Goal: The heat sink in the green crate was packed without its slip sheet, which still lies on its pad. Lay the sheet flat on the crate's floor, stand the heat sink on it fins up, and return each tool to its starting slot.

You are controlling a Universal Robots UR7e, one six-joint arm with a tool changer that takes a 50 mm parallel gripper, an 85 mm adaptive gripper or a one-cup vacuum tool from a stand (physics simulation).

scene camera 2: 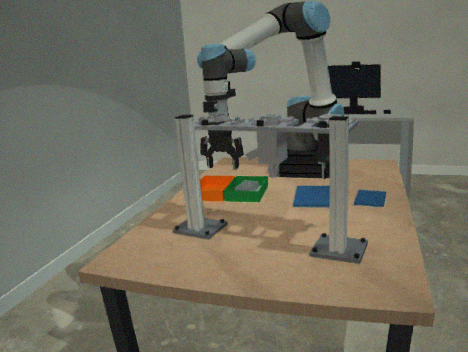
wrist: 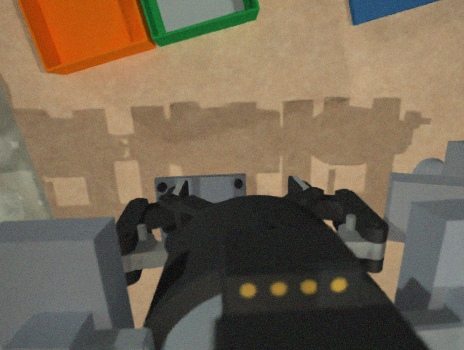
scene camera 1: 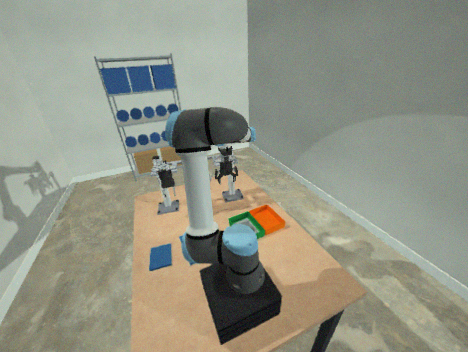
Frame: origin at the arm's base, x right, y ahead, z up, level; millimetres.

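Seen in the pictures: arm's base, origin of the base link: (scene camera 2: 299,146) (scene camera 1: 245,274).
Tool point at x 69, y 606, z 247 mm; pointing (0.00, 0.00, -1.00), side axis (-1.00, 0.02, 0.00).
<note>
Pixels of each thing's top centre, then the offset from my tool point to it. "*": a spot on its surface instead.
- green crate, middle of its top: (scene camera 2: 229,183) (scene camera 1: 256,219) dx +111, dy -243, dz -321 mm
- table with the grey heat sink, middle of its top: (scene camera 2: 246,184) dx +46, dy -267, dz -329 mm
- tool rack, surface spot: (scene camera 2: 339,185) * dx -412, dy +136, dz -161 mm
- grey boxy part, surface spot: (scene camera 2: 270,150) * dx -190, dy +45, dz -101 mm
- slim dark tool, surface spot: (scene camera 2: 324,156) * dx -347, dy +30, dz -115 mm
- smaller blue pad, surface spot: (scene camera 2: 370,198) * dx -440, dy -294, dz -354 mm
My gripper (scene camera 1: 226,179) (scene camera 2: 223,166) (wrist: 240,185), the black two-finger adaptive one, is open and empty. It hangs upright at the left end of the tool rack in scene camera 2, at rail height, with its fingers below the rail. The green crate (scene camera 1: 258,231) (scene camera 2: 245,195) (wrist: 207,30) stands on the table with the grey heat sink (scene camera 2: 248,185) inside. Its fins are too small to make out. A pale grey surface shows inside the crate in the wrist view; I cannot tell sheet from floor. No sheet is distinguishable on the blue pads (scene camera 1: 160,257) (scene camera 2: 312,196) (wrist: 392,9).
The orange crate (scene camera 1: 275,226) (scene camera 2: 212,193) (wrist: 100,58) adjoins the green one. The tool rack (scene camera 2: 339,185) stands on two posts; a grey boxy part (scene camera 2: 270,150) and a slim dark tool (scene camera 2: 324,156) hang from it. Grey rack parts flank the gripper in the wrist view. A smaller blue pad (scene camera 2: 370,198) lies right.
</note>
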